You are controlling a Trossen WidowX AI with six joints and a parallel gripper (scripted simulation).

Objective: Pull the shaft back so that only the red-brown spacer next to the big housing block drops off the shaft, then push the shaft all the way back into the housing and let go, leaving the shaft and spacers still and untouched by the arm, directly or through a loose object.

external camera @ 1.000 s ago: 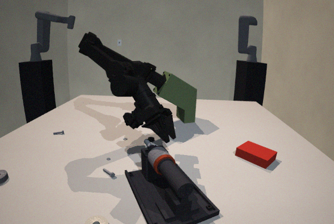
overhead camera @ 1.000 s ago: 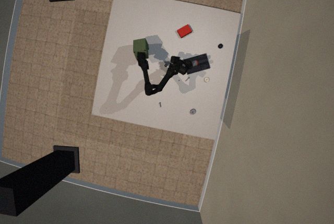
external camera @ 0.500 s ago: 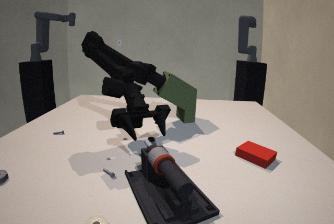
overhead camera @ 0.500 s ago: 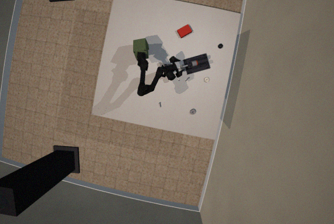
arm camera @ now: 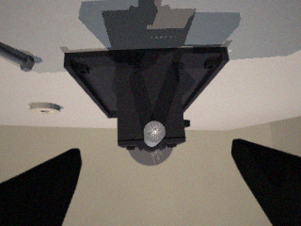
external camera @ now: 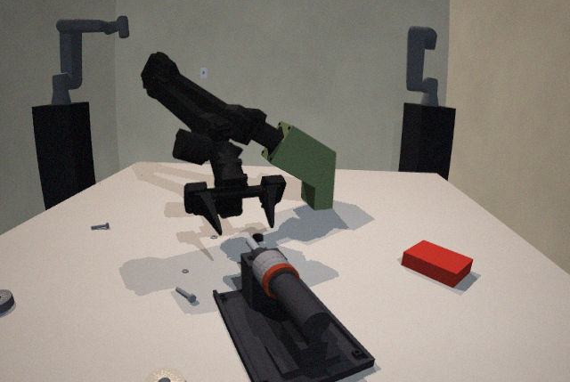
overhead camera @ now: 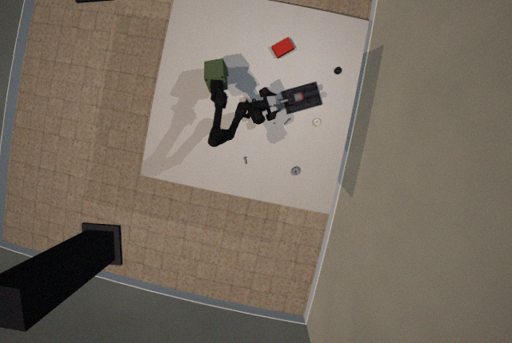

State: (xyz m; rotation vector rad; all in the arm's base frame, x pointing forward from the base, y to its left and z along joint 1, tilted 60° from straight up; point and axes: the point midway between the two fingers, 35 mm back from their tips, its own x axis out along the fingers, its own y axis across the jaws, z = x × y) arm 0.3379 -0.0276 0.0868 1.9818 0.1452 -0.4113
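The thin grey shaft lies 140 mm ahead of my hand, 40 mm to the left of it and 30 mm below it. Also, from my hand: black disc 410 mm ahead, 240 mm to the left, 100 mm below; then red block 50 mm ahead, 370 mm to the left, 100 mm below; then red-brown spacer 170 mm ahead, 50 mm to the left, 30 mm below.
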